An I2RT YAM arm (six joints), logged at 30 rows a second.
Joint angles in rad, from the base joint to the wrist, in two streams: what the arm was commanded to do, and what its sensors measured. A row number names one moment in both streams.
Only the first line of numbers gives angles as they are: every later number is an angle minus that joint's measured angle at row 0.
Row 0, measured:
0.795 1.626 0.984 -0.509 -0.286 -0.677
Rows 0 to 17, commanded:
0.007 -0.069 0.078 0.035 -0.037 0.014
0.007 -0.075 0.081 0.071 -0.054 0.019
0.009 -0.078 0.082 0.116 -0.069 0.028
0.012 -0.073 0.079 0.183 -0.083 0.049
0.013 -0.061 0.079 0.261 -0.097 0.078
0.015 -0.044 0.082 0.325 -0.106 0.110
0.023 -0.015 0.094 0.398 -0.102 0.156
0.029 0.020 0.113 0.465 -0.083 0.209
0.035 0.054 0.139 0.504 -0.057 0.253
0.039 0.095 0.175 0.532 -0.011 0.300
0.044 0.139 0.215 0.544 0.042 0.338
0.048 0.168 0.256 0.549 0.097 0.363
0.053 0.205 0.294 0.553 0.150 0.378
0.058 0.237 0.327 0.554 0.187 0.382
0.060 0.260 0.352 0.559 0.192 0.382
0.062 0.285 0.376 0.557 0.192 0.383
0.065 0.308 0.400 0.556 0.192 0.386
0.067 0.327 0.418 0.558 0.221 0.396
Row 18, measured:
0.058 0.292 0.343 0.510 0.139 0.325
